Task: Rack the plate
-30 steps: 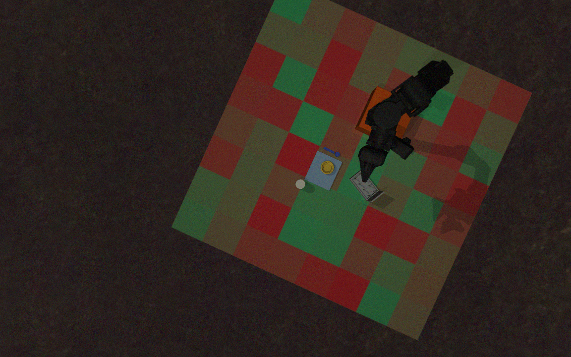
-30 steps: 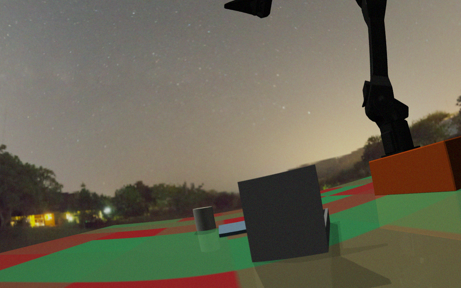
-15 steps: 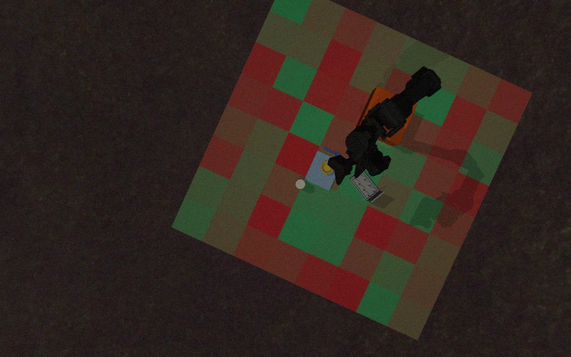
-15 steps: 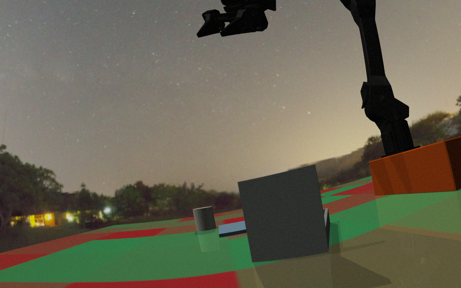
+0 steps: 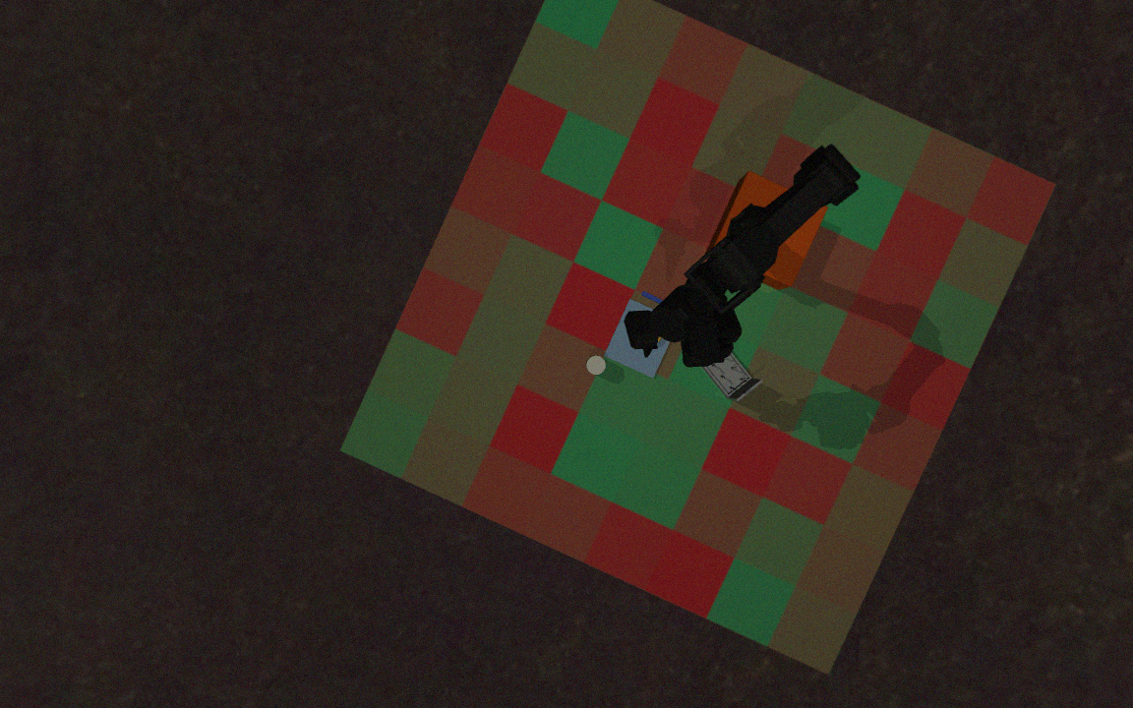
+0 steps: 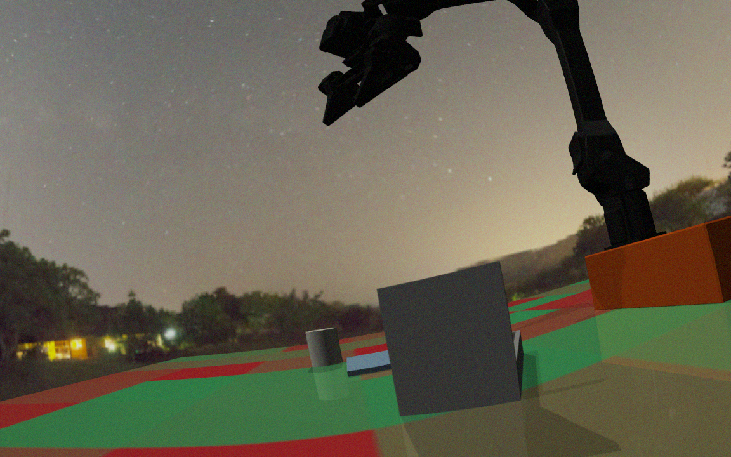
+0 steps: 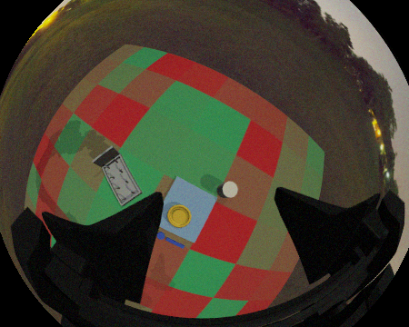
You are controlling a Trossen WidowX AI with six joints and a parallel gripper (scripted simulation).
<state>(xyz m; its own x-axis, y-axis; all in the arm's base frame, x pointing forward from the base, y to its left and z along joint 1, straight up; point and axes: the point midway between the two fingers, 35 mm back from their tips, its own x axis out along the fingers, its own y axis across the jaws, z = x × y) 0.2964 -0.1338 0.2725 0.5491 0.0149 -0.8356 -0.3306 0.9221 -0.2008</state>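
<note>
Now: the plate 300 mm below my gripper tip and 50 mm behind it. The rest, counted from my gripper tip: light blue mat (310 mm below, 30 mm behind, 10 mm to the right); white cup (290 mm below, 100 mm to the right, 60 mm ahead); blue spoon (310 mm below, 130 mm behind, 10 mm to the left).
</note>
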